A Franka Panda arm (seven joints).
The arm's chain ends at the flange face. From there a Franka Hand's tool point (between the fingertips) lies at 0.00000 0.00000 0.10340 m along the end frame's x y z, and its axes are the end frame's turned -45 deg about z.
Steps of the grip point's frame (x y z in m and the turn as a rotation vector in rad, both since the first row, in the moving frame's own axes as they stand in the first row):
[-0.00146, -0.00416, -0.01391, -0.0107, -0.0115, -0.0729]
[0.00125, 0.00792, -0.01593, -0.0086, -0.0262, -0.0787]
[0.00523, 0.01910, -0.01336, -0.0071, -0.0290, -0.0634]
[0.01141, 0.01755, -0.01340, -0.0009, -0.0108, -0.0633]
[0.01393, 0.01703, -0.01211, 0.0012, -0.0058, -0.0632]
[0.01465, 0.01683, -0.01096, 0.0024, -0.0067, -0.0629]
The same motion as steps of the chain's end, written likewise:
[-0.00397, -0.00353, -0.01390, -0.0157, -0.0006, -0.0729]
[0.00767, 0.00212, -0.01589, -0.0246, -0.0124, -0.0787]
[0.01872, 0.00712, -0.01331, -0.0255, -0.0155, -0.0634]
[0.02117, 0.00346, -0.01339, -0.0083, -0.0070, -0.0633]
[0.02239, 0.00184, -0.01211, -0.0033, -0.0049, -0.0632]
[0.02291, 0.00121, -0.01096, -0.0030, -0.0064, -0.0629]

